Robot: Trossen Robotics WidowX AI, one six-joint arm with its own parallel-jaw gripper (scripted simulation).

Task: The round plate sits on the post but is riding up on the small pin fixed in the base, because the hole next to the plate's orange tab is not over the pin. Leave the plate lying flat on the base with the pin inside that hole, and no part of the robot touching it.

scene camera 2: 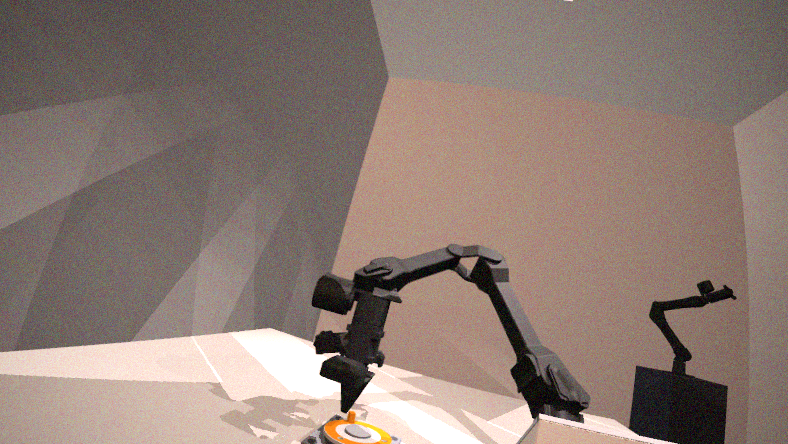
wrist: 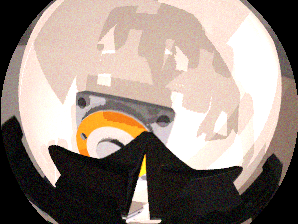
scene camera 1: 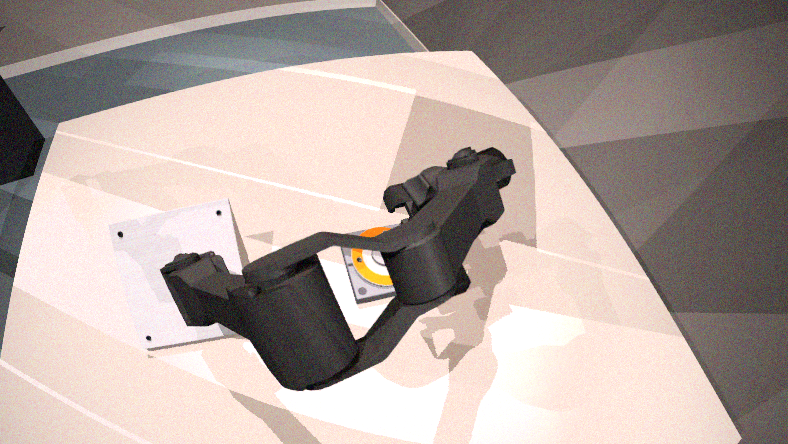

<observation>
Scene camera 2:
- my gripper: 344, 412
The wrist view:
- my gripper: 147, 135
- round plate: 105, 124
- base: 159, 119
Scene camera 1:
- my gripper: 415, 265
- round plate: 368, 269
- base: 364, 292
</observation>
